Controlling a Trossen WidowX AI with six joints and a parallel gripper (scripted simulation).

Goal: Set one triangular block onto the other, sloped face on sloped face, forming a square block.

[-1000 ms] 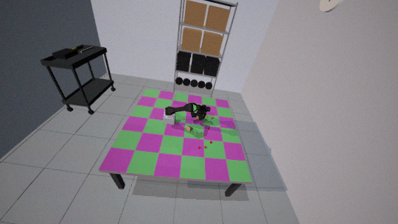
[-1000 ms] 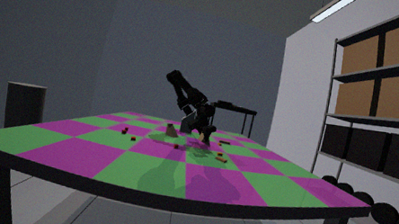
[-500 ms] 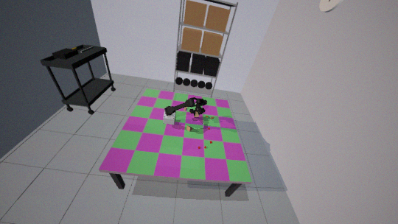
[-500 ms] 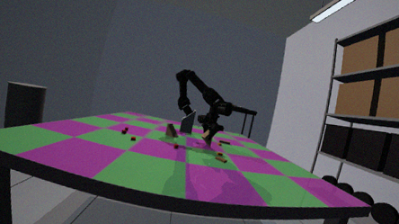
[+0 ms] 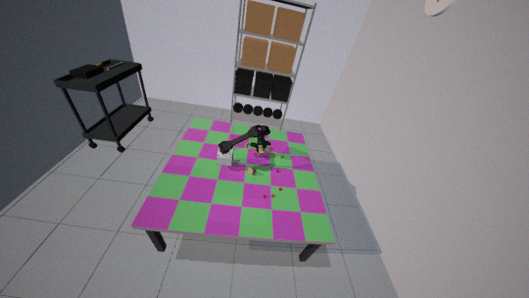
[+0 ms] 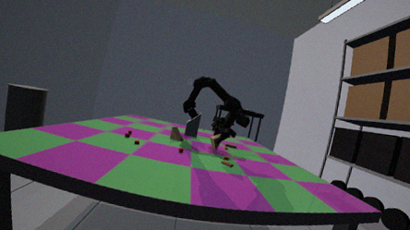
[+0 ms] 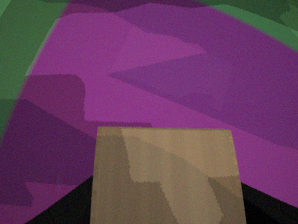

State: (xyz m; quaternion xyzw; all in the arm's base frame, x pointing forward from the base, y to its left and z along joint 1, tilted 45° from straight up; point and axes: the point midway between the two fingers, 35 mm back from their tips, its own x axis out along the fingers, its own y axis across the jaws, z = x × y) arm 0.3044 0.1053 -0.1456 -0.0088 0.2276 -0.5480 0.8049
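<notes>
Now: gripper tip 1 cm below the triangular block.
</notes>
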